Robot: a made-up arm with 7 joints. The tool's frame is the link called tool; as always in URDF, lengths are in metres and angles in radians. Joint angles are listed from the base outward. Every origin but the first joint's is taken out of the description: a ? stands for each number. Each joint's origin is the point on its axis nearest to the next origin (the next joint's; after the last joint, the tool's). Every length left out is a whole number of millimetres.
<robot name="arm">
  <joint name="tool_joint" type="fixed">
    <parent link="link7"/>
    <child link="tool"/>
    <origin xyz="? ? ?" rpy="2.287 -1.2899 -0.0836"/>
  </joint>
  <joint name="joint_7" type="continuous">
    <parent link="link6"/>
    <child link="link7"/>
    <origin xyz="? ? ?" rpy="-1.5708 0 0"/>
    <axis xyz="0 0 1"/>
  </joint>
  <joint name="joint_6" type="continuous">
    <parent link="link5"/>
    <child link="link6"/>
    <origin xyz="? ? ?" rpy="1.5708 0 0"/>
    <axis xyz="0 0 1"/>
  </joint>
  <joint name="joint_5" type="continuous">
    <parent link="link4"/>
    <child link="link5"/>
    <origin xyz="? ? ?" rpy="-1.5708 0 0"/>
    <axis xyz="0 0 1"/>
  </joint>
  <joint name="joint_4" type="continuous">
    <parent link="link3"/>
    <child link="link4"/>
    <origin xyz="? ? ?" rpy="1.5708 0 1.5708"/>
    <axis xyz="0 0 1"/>
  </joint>
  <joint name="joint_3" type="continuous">
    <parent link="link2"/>
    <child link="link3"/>
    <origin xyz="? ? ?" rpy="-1.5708 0 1.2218"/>
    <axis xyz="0 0 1"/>
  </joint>
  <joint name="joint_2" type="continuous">
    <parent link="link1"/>
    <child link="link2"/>
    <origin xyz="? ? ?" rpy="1.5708 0 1.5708"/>
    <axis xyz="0 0 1"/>
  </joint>
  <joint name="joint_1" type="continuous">
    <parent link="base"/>
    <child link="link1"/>
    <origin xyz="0.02 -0.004 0.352" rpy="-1.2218 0 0"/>
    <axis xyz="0 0 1"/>
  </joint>
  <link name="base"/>
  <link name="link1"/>
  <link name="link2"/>
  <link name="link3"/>
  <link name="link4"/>
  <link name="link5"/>
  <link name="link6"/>
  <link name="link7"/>
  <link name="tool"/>
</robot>
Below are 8 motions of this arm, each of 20 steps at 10 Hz.
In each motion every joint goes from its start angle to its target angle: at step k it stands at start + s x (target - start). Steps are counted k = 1, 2, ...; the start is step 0. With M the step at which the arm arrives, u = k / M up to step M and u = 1 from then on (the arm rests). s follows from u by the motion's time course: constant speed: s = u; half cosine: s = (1 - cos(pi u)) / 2; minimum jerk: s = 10 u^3 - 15 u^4 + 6 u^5.
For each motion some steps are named. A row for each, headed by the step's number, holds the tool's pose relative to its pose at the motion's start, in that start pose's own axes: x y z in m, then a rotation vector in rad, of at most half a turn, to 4 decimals.
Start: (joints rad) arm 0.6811 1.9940 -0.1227 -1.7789 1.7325 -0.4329 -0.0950
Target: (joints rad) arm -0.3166 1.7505 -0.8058 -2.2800 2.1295 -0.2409 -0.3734
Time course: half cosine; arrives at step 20
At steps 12, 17, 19, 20:
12: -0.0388 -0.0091 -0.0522 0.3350 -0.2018 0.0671
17: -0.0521 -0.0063 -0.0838 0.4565 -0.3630 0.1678
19: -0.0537 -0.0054 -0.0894 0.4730 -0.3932 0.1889
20: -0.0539 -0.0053 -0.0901 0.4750 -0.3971 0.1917

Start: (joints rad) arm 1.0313 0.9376 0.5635 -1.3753 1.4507 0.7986 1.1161
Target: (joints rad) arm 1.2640 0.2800 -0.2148 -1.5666 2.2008 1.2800 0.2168
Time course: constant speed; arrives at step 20
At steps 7, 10, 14, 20:
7: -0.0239 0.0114 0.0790 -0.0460 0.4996 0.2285
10: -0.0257 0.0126 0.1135 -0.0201 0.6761 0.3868
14: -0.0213 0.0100 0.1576 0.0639 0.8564 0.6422
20: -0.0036 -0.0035 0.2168 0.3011 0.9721 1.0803

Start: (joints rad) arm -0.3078 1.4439 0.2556 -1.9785 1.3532 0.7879 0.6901
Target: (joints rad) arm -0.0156 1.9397 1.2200 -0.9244 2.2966 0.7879 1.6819
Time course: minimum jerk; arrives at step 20
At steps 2, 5, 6, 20:
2: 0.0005 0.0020 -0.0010 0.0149 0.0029 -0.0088
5: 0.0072 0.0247 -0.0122 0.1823 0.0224 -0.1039
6: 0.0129 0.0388 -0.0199 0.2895 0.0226 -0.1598
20: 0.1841 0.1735 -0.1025 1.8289 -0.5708 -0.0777

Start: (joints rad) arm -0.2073 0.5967 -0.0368 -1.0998 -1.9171 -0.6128 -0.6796
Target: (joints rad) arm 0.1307 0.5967 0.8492 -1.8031 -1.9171 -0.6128 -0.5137
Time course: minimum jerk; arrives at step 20
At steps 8, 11, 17, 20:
8: 0.0378 -0.0027 -0.0232 0.1324 0.0888 0.2479
11: 0.0811 0.0013 -0.0434 0.2069 0.1215 0.4845
17: 0.1526 0.0210 -0.0625 0.2347 0.0989 0.8242
20: 0.1579 0.0230 -0.0632 0.2331 0.0944 0.8479

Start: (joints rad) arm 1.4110 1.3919 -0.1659 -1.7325 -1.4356 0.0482 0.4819
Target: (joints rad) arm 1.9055 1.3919 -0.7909 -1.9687 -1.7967 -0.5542 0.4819
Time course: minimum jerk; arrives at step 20
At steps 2, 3, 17, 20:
2: 0.0001 0.0005 -0.0015 0.0005 -0.0131 -0.0050
3: 0.0003 0.0015 -0.0047 0.0017 -0.0406 -0.0155
17: 0.0714 0.0905 -0.1482 0.2104 -1.3257 -0.7347
20: 0.0748 0.0940 -0.1509 0.2195 -1.3556 -0.7600

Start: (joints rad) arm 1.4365 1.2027 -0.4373 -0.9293 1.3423 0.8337 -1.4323
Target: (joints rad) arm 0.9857 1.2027 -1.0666 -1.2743 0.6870 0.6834 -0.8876
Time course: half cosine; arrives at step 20
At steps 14, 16, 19, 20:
14: -0.0307 0.0663 -0.0425 -0.4915 0.1701 0.0144
16: -0.0332 0.0727 -0.0481 -0.5631 0.1925 -0.0041
19: -0.0350 0.0773 -0.0523 -0.6210 0.2090 -0.0220
20: -0.0352 0.0776 -0.0526 -0.6250 0.2101 -0.0233

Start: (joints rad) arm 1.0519 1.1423 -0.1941 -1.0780 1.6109 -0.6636 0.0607
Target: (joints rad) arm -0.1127 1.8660 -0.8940 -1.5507 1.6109 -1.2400 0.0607
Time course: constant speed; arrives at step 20
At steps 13, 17, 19, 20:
13: -0.0905 -0.0157 -0.1198 0.2441 -0.9573 -0.1564
17: -0.1062 0.0005 -0.1515 0.2842 -1.1935 -0.2571
19: -0.1120 0.0113 -0.1653 0.2998 -1.2987 -0.3166
20: -0.1144 0.0173 -0.1717 0.3069 -1.3479 -0.3488

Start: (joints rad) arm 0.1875 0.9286 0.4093 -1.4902 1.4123 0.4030 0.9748
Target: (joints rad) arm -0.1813 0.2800 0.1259 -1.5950 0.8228 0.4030 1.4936
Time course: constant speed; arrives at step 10
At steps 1, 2, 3, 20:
1: -0.0032 -0.0060 0.0116 0.0551 0.0247 0.0093
2: -0.0060 -0.0136 0.0230 0.1093 0.0500 0.0221
3: -0.0083 -0.0226 0.0340 0.1626 0.0758 0.0381
20: -0.0024 -0.1188 0.0902 0.5079 0.2627 0.2340

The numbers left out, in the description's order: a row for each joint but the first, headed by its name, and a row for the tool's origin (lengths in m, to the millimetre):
tool: 0.02 0.02 0
joint_7: -0.03 0.01 0
joint_6: 0.03 0.03 0
joint_5: 0.04 -0.14 0
joint_4: 0.02 -0.04 0
joint_3: 0.112 -0.073 0
joint_2: 0 0.013 0

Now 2 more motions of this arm.
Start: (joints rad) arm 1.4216 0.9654 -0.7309 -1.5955 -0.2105 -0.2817 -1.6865
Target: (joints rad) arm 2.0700 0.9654 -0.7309 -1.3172 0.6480 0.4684 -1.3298
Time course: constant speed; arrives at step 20
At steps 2, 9, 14, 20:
2: 0.0056 0.0165 -0.0131 0.1947 -0.0865 0.0208
9: 0.0324 0.0788 -0.0471 0.8575 -0.4277 0.1096
14: 0.0572 0.1247 -0.0591 1.3078 -0.7058 0.1945
20: 0.0908 0.1775 -0.0600 1.8132 -1.0760 0.3283

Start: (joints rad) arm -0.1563 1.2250 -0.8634 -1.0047 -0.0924 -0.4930 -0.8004
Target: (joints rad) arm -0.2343 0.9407 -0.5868 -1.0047 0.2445 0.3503 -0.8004
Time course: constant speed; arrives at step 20
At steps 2, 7, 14, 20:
2: -0.0081 0.0043 0.0021 0.0511 0.0476 0.0591
7: -0.0275 0.0157 0.0087 0.2015 0.1493 0.1958
14: -0.0524 0.0329 0.0212 0.4580 0.2409 0.3569
20: -0.0709 0.0482 0.0344 0.7080 0.2633 0.4630

